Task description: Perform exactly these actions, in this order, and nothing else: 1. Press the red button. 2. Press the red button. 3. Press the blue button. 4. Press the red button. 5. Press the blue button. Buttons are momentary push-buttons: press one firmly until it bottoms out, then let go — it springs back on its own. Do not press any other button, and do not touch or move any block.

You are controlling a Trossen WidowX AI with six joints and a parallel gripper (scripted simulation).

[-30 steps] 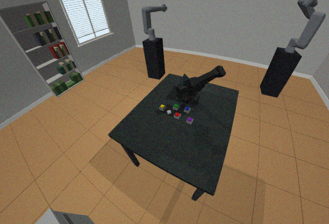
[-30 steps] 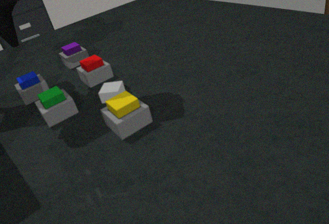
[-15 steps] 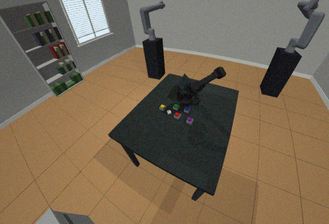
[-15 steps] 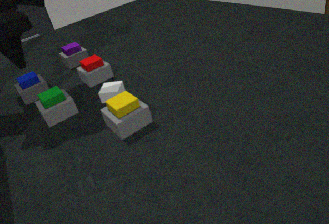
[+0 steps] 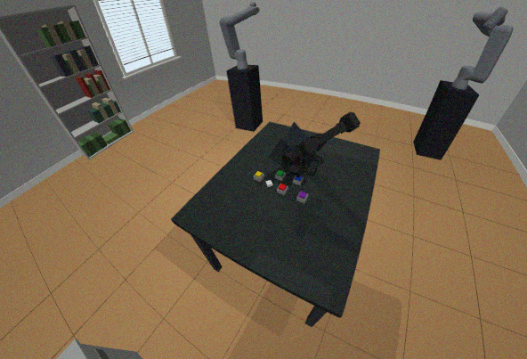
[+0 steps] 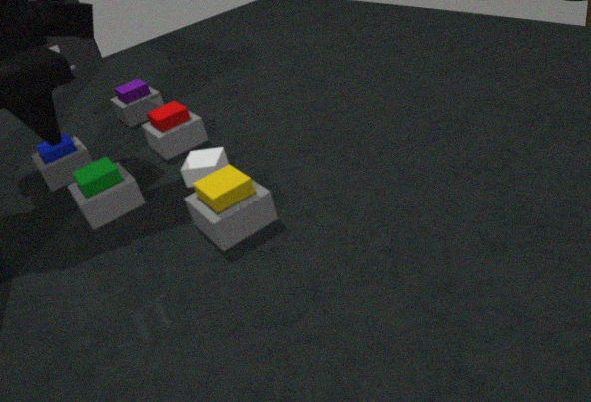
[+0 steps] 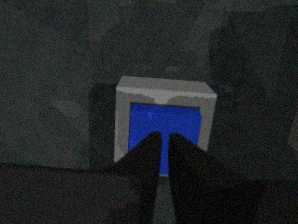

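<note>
Now: the blue button 1 cm below my gripper tip. From my gripper tip the other things lie so: green button (11 cm to the right); then red button (10 cm ahead, 6 cm to the right); then purple button (11 cm ahead, 6 cm to the left).
</note>
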